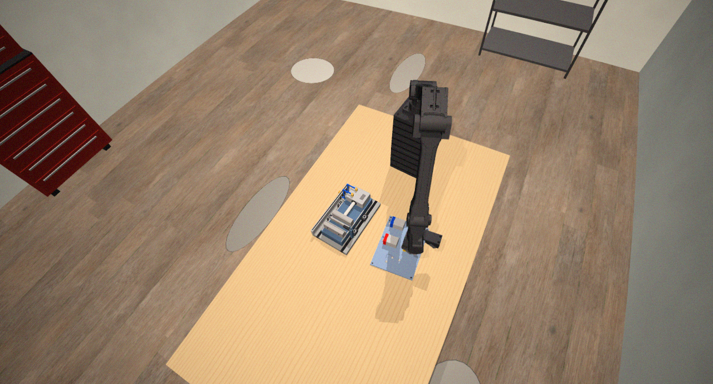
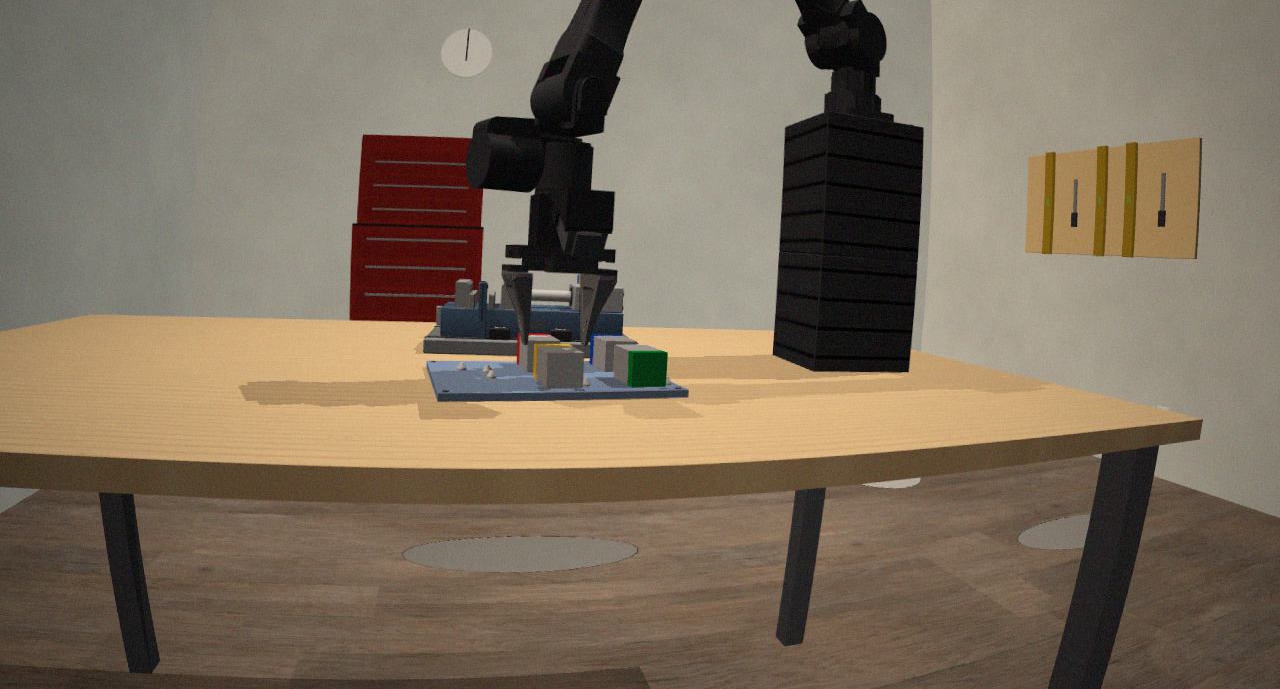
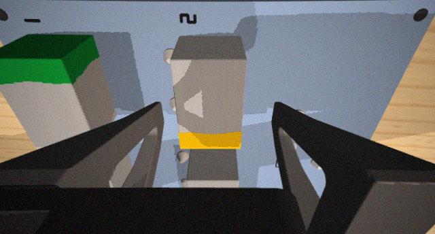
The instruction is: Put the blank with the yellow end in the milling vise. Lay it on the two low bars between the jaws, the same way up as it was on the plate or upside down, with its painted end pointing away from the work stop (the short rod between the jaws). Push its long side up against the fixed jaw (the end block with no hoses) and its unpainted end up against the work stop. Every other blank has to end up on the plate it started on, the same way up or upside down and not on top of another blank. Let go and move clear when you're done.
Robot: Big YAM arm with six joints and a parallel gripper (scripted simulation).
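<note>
Now: hand 30 mm above the yellow-ended blank. Also, from my hand: red-ended blank 90 mm to the right, 30 mm below, 20 mm ahead; then blue plate 50 mm to the right, 50 mm below, 10 mm ahead; then green-ended blank 90 mm behind, 30 mm below, 20 mm to the right.
</note>
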